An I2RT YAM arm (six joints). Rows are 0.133 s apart.
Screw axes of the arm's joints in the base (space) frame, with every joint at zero. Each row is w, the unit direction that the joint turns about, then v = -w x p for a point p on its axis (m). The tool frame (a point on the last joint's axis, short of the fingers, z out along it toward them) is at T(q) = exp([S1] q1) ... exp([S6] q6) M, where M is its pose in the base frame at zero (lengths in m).
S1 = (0, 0, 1, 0.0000, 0.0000, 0.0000)
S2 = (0, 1, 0, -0.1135, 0.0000, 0.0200)
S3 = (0, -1, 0, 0.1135, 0.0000, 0.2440)
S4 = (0, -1, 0, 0.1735, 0.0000, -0.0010)
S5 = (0, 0, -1, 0.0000, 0.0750, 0.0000)
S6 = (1, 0, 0, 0.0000, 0.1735, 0.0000)
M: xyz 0.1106 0.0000 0.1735 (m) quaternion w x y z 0.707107 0 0.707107 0
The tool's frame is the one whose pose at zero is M.
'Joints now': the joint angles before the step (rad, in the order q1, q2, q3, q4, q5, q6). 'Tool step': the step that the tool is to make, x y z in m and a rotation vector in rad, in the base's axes. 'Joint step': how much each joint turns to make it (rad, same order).
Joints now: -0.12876, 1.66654, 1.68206, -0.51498, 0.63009, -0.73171
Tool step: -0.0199, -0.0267, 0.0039, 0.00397, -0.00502, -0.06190
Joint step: -0.08111, -0.05139, -0.04141, -0.00216, -0.01916, -0.00608
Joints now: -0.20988, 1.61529, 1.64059, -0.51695, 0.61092, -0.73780
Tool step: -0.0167, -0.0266, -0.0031, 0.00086, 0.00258, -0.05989
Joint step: -0.08441, -0.03574, -0.05053, 0.01985, -0.02174, -0.01376
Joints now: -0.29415, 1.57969, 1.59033, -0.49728, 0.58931, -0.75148
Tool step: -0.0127, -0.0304, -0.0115, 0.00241, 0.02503, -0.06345
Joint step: -0.09384, -0.00840, -0.05008, 0.03015, -0.02389, -0.02356
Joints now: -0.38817, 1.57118, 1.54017, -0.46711, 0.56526, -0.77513
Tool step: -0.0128, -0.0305, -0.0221, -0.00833, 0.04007, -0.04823
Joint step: -0.09432, -0.00274, -0.08835, 0.07956, -0.02867, -0.05115
